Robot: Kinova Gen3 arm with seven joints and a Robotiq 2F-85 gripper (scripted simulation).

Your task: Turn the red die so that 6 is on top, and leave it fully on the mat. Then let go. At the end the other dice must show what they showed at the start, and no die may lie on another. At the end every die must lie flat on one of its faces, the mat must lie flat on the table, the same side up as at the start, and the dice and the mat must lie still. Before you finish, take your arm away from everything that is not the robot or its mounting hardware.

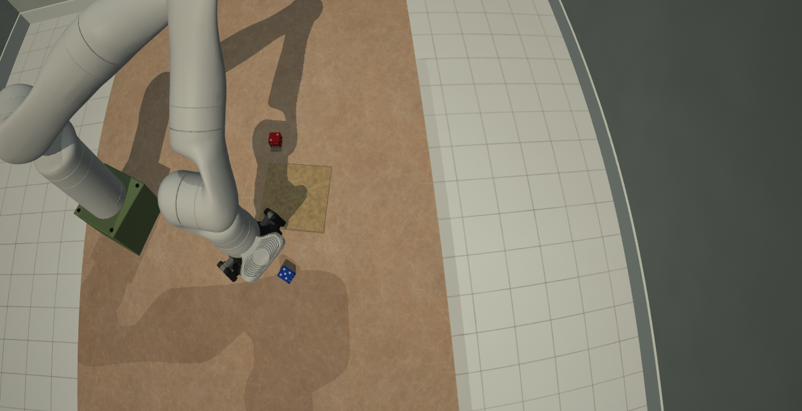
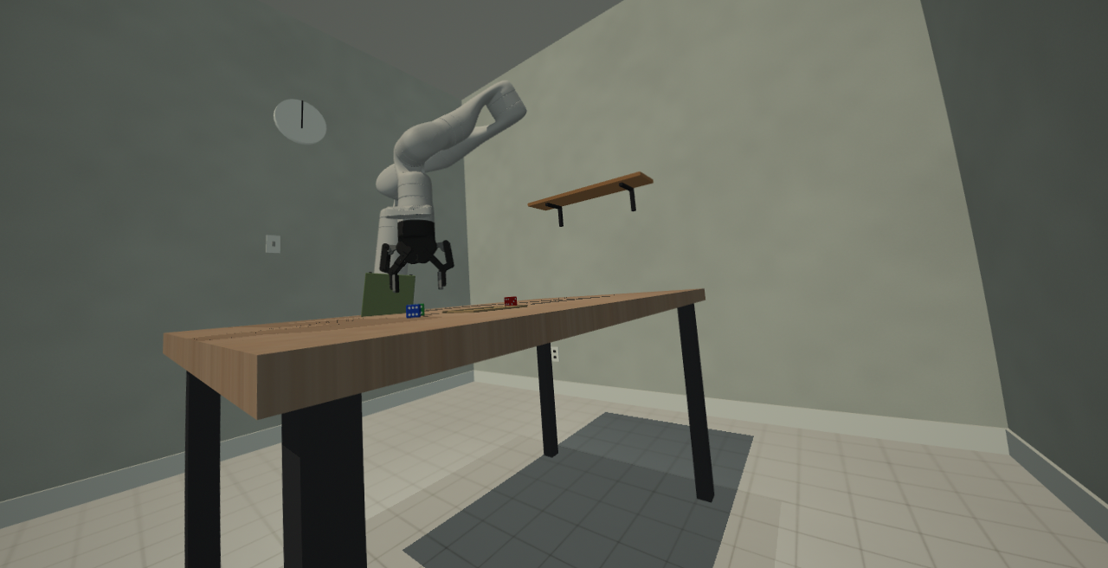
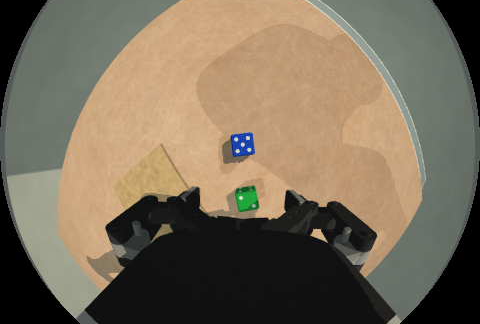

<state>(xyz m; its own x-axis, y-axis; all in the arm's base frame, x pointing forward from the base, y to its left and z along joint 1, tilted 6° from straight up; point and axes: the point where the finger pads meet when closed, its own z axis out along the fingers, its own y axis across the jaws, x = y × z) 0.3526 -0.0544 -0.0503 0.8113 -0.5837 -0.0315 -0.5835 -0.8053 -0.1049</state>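
Now: hand 5 cm above the green die and 1 cm past it. The rest, counted from my hand: red die (26 cm to the left, 5 cm below, 2 cm behind); tan mat (14 cm to the left, 6 cm below, 4 cm ahead); blue die (5 cm below, 4 cm ahead, 3 cm to the right).
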